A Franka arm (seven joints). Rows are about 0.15 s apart.
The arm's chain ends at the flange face. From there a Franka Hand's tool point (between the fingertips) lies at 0.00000 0.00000 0.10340 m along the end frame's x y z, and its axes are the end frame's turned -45 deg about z.
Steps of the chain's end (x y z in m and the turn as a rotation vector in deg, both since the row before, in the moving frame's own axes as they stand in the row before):
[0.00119, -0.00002, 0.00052, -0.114, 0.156, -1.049]
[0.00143, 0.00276, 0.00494, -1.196, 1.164, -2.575]
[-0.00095, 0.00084, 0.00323, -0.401, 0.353, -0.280]
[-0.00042, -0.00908, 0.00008, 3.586, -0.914, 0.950]
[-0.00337, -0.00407, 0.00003, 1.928, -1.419, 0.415]
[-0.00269, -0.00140, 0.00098, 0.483, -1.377, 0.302]
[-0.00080, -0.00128, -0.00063, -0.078, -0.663, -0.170]
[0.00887, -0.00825, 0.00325, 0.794, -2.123, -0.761]
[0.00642, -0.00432, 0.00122, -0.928, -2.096, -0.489]
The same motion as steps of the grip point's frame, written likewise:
[0.00091, 0.00117, 0.00052, -0.191, 0.030, -1.049]
[-0.00091, 0.00597, 0.00490, -1.669, -0.023, -2.575]
[-0.00132, 0.00088, 0.00323, -0.533, -0.034, -0.280]
[0.00958, -0.01243, -0.00014, 3.182, 1.889, 0.950]
[0.00116, -0.00953, -0.00006, 2.367, 0.360, 0.415]
[-0.00205, -0.00527, 0.00095, 1.315, -0.632, 0.302]
[-0.00061, -0.00222, -0.00064, 0.414, -0.524, -0.170]
[0.01039, -0.00327, 0.00317, 2.063, -0.940, -0.761]
[0.00373, 0.00001, 0.00114, 0.826, -2.138, -0.489]

